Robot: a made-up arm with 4 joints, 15 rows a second.
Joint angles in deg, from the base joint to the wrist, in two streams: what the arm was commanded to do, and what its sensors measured. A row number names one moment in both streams.
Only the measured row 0 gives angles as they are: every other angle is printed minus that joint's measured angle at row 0.
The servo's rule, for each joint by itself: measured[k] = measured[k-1] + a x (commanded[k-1-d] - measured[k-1]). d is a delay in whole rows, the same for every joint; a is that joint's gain. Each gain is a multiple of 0.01, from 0.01 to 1. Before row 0 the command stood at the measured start. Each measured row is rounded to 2 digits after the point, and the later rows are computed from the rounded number. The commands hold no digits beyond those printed.
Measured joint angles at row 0:
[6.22, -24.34, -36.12, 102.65]
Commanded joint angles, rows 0 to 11:
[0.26, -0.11, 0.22, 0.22]
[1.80, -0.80, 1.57, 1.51]
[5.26, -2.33, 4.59, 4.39]
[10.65, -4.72, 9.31, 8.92]
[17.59, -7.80, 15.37, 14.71]
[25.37, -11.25, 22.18, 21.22]
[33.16, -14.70, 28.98, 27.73]
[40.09, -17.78, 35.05, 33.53]
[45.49, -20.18, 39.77, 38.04]
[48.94, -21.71, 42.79, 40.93]
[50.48, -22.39, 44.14, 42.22]
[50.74, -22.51, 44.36, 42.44]
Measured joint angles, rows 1 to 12:
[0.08, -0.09, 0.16, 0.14]
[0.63, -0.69, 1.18, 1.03]
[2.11, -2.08, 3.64, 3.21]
[4.84, -4.32, 7.72, 6.92]
[8.92, -7.28, 13.23, 11.98]
[14.18, -10.65, 19.67, 17.99]
[20.25, -14.09, 26.37, 24.32]
[26.60, -17.23, 32.62, 30.31]
[32.64, -19.74, 37.77, 35.33]
[37.86, -21.41, 41.38, 38.97]
[41.90, -22.24, 43.37, 41.08]
[44.73, -22.47, 44.08, 41.96]
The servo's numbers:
d 0
a 0.32 0.85 0.72 0.65

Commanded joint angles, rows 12 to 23:
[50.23, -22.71, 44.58, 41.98]
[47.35, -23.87, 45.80, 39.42]
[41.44, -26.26, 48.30, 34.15]
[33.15, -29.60, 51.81, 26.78]
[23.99, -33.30, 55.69, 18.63]
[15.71, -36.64, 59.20, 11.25]
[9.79, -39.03, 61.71, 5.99]
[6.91, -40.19, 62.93, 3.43]
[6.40, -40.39, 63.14, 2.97]
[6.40, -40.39, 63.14, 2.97]
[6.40, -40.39, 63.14, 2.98]
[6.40, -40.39, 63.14, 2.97]
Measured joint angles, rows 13 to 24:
[46.49, -22.67, 44.44, 41.97]
[46.77, -23.69, 45.42, 40.31]
[45.06, -25.87, 47.49, 36.31]
[41.25, -29.04, 50.60, 30.12]
[35.73, -32.66, 54.26, 22.65]
[29.32, -36.04, 57.82, 15.24]
[23.07, -38.58, 60.62, 9.23]
[17.90, -39.95, 62.28, 5.46]
[14.22, -40.32, 62.90, 3.84]
[11.72, -40.38, 63.07, 3.27]
[10.02, -40.39, 63.12, 3.08]
[8.86, -40.39, 63.13, 3.01]

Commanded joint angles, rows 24 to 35:
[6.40, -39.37, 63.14, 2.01]
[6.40, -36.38, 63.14, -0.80]
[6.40, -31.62, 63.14, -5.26]
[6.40, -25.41, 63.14, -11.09]
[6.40, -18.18, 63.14, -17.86]
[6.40, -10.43, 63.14, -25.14]
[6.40, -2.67, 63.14, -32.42]
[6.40, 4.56, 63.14, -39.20]
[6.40, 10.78, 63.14, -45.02]
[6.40, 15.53, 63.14, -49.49]
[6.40, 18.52, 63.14, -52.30]
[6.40, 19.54, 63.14, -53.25]
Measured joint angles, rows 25 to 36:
[8.07, -39.52, 63.14, 2.36]
[7.54, -36.85, 63.14, 0.31]
[7.18, -32.40, 63.14, -3.31]
[6.93, -26.46, 63.14, -8.37]
[6.76, -19.42, 63.14, -14.54]
[6.64, -11.78, 63.14, -21.43]
[6.56, -4.04, 63.14, -28.57]
[6.51, 3.27, 63.14, -35.48]
[6.47, 9.65, 63.14, -41.68]
[6.45, 14.65, 63.14, -46.76]
[6.43, 17.94, 63.14, -50.36]
[6.42, 19.30, 63.14, -52.24]

